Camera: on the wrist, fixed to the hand. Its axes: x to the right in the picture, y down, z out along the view.
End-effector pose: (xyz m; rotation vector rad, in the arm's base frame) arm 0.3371 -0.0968 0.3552 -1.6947 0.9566 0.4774
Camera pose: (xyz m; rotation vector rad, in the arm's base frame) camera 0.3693 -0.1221 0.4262 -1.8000 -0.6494 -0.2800
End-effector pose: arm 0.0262 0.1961 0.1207 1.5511 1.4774 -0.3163
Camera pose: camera -0.0548 0.2025 0.1310 0.0427 2.0840 -1.2774
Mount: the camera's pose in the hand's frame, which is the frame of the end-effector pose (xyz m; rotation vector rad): -0.0229 -0.0660 -0.0428 -0.0348 -0.3067 -1.5123
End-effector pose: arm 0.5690 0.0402 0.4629 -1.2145 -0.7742 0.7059
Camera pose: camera 0.5957 -0.0152 0.5170 -0.2720 -1.6347 -0.4041
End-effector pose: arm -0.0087 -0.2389 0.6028 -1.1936 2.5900 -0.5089
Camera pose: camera 0.0356 -0.2522 0.6704 -2.7603 1.0211 -0.4108
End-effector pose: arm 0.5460 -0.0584 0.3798 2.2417 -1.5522 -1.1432
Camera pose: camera 0.6188 -0.0212 0.3845 -2.2877 -0.3647 1.2256
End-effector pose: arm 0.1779 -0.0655 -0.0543 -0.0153 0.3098 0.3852
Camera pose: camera 0.1697 -0.1382 -0.0911 -0.2089 -0.0689 -1.1019
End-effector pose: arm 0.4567 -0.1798 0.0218 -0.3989 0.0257 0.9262
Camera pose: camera 0.5007 -0.2475 0.0079 -0.2000 -0.5122 -0.5193
